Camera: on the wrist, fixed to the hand. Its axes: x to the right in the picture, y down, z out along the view.
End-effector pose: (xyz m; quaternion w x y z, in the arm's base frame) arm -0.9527 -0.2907 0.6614 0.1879 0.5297 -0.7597 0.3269
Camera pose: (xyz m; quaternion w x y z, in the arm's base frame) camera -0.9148 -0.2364 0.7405 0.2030 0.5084 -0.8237 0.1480
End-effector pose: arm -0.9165 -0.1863 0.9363 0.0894 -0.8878 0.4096 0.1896
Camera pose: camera -0.8574 -0.1844 1.0209 0.0281 0.8651 -0.3724 -0.3348
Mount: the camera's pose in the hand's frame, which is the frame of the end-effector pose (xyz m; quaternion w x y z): -0.0010 -0.0465 -0.0921 0.9816 -0.1688 -0.0884 0.0115
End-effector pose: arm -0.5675 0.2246 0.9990 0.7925 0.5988 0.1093 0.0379
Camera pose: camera -0.5919 0.2980 0.9308 0.8882 0.4586 0.0239 0.0118
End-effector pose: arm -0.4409 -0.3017 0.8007 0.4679 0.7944 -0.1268 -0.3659
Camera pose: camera -0.3837 -0.2166 0.7894 0.5864 0.6670 -0.1132 -0.4454
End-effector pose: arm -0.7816 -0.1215 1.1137 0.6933 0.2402 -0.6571 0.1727
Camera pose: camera -0.6796 -0.1082 1.1058 0.6610 0.1265 -0.7382 0.0453
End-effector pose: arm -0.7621 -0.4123 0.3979 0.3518 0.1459 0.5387 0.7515
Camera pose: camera -0.7992 -0.4701 0.3209 0.4089 0.1565 0.3692 0.8198
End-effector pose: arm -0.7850 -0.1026 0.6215 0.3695 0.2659 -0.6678 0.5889
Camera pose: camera -0.7311 -0.0198 0.6512 0.3418 0.2430 -0.7907 0.4461
